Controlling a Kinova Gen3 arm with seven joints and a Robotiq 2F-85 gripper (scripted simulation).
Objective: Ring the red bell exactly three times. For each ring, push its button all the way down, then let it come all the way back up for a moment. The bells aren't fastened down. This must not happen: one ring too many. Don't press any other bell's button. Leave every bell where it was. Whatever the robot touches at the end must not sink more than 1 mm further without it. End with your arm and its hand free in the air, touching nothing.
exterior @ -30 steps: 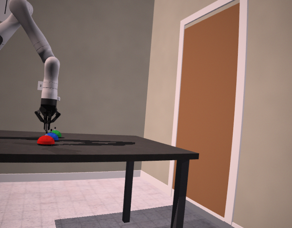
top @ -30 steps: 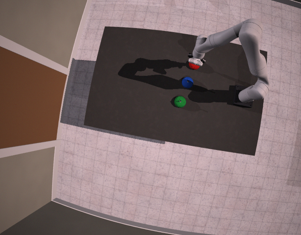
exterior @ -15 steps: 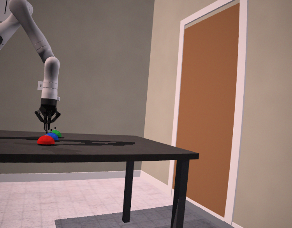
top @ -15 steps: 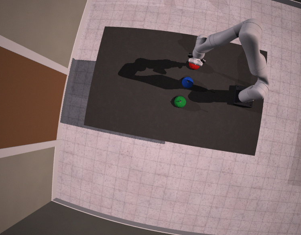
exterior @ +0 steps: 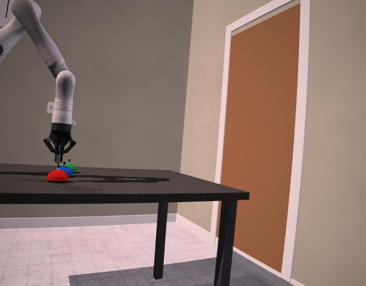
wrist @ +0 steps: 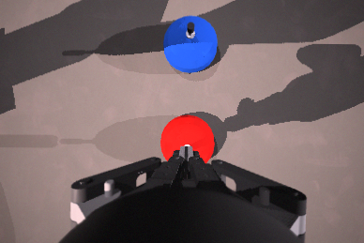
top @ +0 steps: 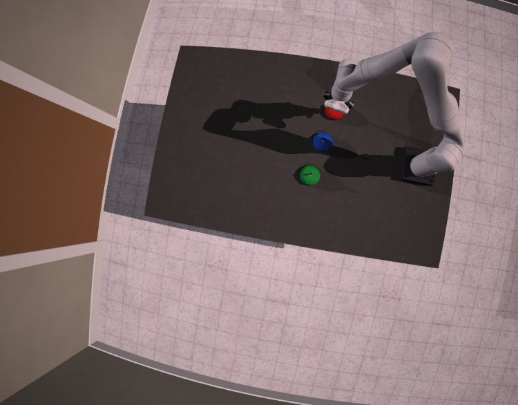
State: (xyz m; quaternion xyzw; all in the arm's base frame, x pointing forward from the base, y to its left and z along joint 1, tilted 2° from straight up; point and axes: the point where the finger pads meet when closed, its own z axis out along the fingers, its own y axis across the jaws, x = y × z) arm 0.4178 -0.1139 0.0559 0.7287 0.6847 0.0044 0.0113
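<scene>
My gripper is now 5 cm above the red bell. Also, from my hand: blue bell 15 cm to the left, 5 cm below, 1 cm ahead; then green bell 30 cm to the left, 5 cm below, 2 cm ahead.
</scene>
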